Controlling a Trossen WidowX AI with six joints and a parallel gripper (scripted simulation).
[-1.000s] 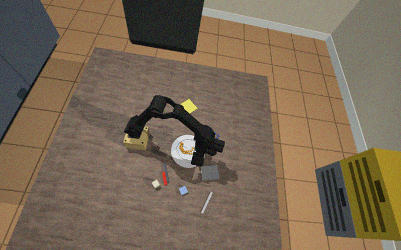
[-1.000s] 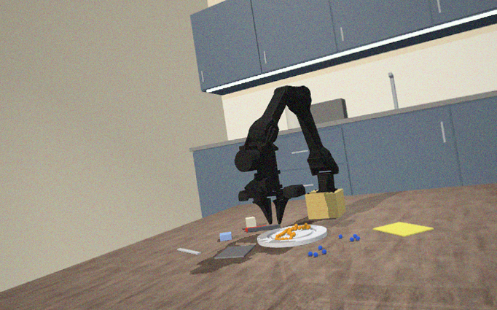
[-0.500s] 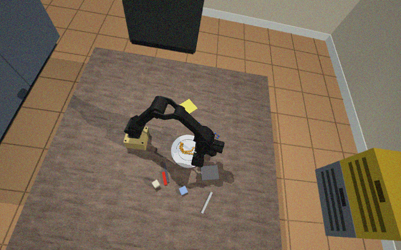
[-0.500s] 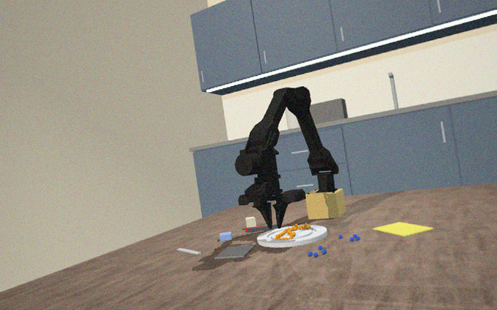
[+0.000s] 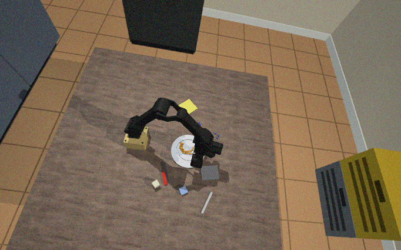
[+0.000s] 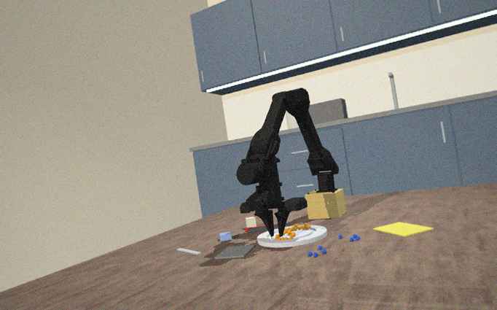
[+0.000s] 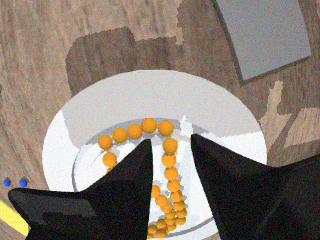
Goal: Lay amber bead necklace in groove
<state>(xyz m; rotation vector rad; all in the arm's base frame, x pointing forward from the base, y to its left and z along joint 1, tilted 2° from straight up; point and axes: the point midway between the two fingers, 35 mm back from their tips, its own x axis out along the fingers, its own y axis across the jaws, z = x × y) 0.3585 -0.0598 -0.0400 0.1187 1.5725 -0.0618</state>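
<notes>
My gripper tip is now 8 cm short of the grey square tile, 9 cm to the left of it and 2 cm above it. The rest, counted from my gripper tip: red stick: 16 cm behind, 13 cm to the right, 1 cm below; white stick: 7 cm ahead, 25 cm to the right, 2 cm below; light blue cube: 6 cm behind, 20 cm to the right, 1 cm below.
</notes>
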